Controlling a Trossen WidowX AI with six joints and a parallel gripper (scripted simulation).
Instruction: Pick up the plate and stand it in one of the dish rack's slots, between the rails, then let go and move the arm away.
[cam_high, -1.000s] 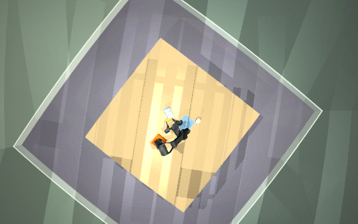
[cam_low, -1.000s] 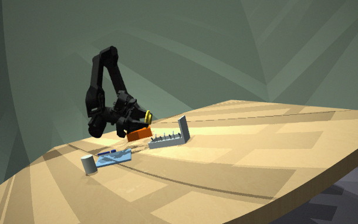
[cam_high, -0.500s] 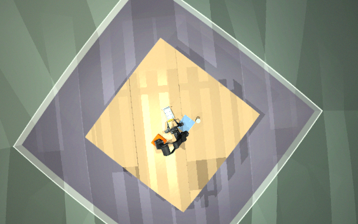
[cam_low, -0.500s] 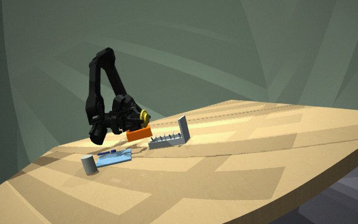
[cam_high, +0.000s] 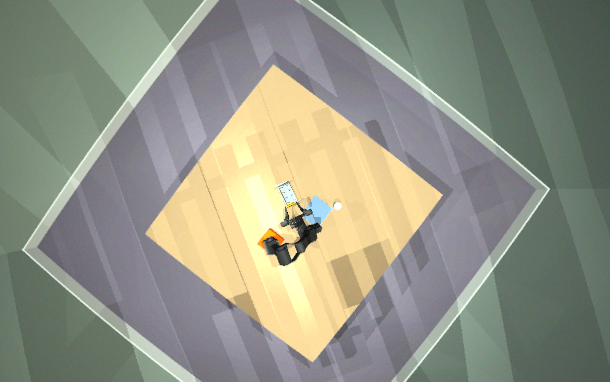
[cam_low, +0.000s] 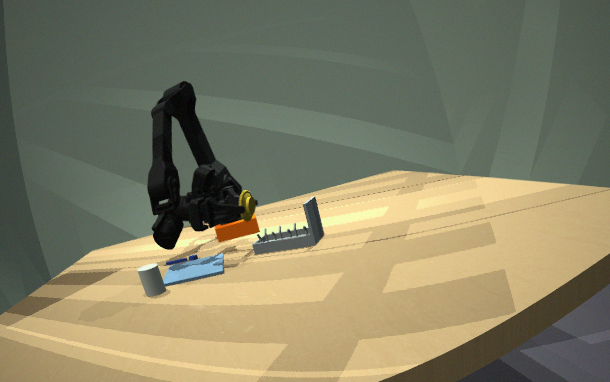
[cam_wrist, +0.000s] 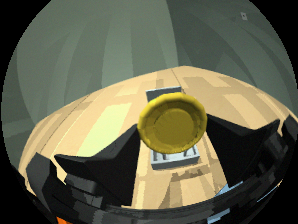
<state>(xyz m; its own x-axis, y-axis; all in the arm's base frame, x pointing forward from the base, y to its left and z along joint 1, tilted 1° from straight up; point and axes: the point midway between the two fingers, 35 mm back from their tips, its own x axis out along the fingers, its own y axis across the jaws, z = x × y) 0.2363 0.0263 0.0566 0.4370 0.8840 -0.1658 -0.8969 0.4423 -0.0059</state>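
Right now the grey dish rack is 70 mm below my gripper tip, 50 mm to the left of it and 30 mm ahead of it. The rest, counted from my gripper tip: light blue mat: 150 mm to the right, 90 mm below, 50 mm ahead; then yellow plate: 10 mm to the right; then blue utensil: 180 mm to the right, 90 mm below, 60 mm behind.
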